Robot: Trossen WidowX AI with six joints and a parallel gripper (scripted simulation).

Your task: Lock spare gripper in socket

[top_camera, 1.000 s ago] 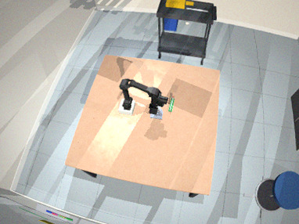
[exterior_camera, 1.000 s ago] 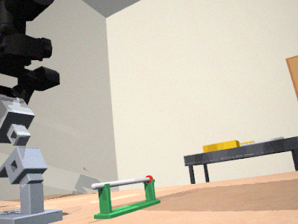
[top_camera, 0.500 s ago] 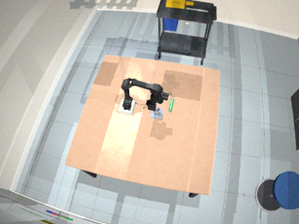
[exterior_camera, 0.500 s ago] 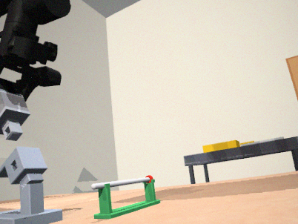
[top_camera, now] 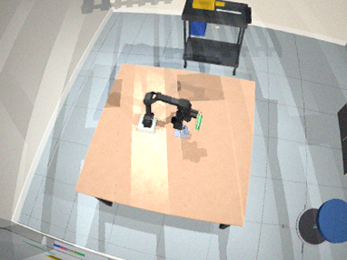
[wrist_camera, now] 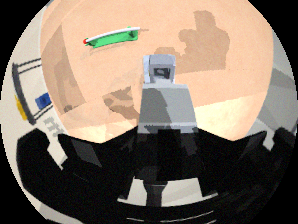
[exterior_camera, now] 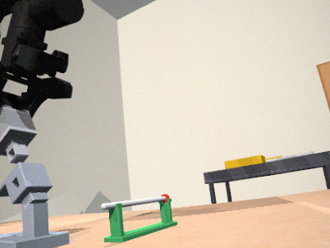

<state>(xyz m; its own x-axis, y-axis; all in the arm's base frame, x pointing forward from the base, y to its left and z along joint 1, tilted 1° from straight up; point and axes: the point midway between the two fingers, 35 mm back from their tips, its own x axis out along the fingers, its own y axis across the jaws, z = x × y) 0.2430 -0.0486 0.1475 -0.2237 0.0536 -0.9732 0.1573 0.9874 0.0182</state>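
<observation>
Right now the green cradle is 170 mm ahead of my gripper tip, 100 mm to the left of it and 140 mm below it. Round my gripper tip: spare gripper: 10 mm ahead; socket: 40 mm ahead, 120 mm below.
</observation>
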